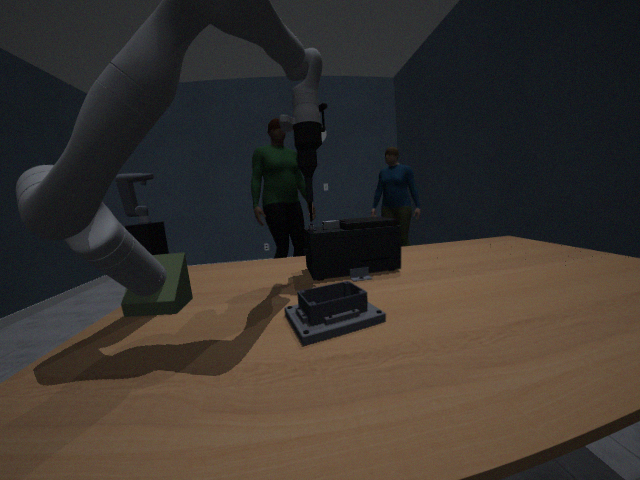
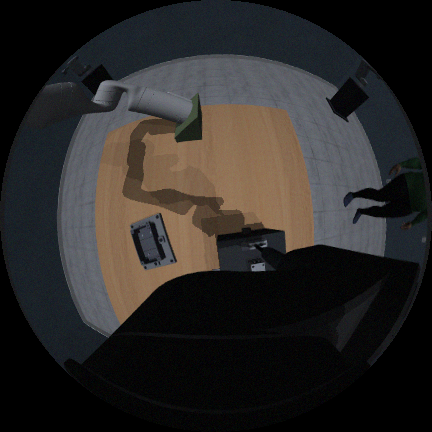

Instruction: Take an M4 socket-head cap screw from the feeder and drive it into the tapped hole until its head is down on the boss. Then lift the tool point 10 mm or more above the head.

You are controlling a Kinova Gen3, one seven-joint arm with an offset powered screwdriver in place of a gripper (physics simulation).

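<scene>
The black screw feeder (image 1: pixel 351 253) (image 2: pixel 232 252) stands on the table. My screwdriver (image 1: pixel 311 221) (image 2: pixel 257 246) points down, with its thin tip at the pale pick-up strip on the feeder's top, near one edge. The tip appears to touch or nearly touch the strip; any gap is too small to tell. No screw can be made out at the tip. A dark open-topped housing (image 1: pixel 333 305) (image 2: pixel 149 242) sits on a grey base plate (image 1: pixel 343 329) (image 2: pixel 167 252), apart from the tool. The tapped hole and its boss cannot be picked out.
A silver block (image 1: pixel 330 224) (image 2: pixel 257 267) sits on the feeder's top beside the strip. A small grey bracket (image 1: pixel 360 275) lies at the feeder's foot. The arm's base stands on a green wedge (image 1: pixel 178 289) (image 2: pixel 194 127). Two people stand beyond the table.
</scene>
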